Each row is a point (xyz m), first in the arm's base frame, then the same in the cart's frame.
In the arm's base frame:
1: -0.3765 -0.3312 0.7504
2: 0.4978 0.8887 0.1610
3: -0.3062 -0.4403 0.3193
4: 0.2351 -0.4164 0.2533
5: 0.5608 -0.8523 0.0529
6: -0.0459 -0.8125 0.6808
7: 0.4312 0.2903 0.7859
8: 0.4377 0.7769 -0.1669
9: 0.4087 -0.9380 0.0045
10: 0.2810 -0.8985 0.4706
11: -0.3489 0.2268 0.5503
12: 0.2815 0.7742 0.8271
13: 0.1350 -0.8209 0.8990
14: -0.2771 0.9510 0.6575
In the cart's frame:
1: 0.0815 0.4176 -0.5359
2: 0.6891 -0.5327 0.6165
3: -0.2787 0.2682 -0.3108
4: -0.1818 0.3939 0.2115
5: -0.5382 0.7065 0.5454
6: -0.2121 0.8421 -0.2541
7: 0.7128 0.2525 0.2478
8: 0.3691 -0.6632 0.6813
9: -0.6655 0.6900 0.4175
10: -0.3408 0.8918 0.1192
11: 0.3207 -0.1014 -0.3760
12: 1.0306 -0.1298 0.1426
13: -0.0214 1.0373 -0.1769
14: 0.8981 -0.5474 -0.2818

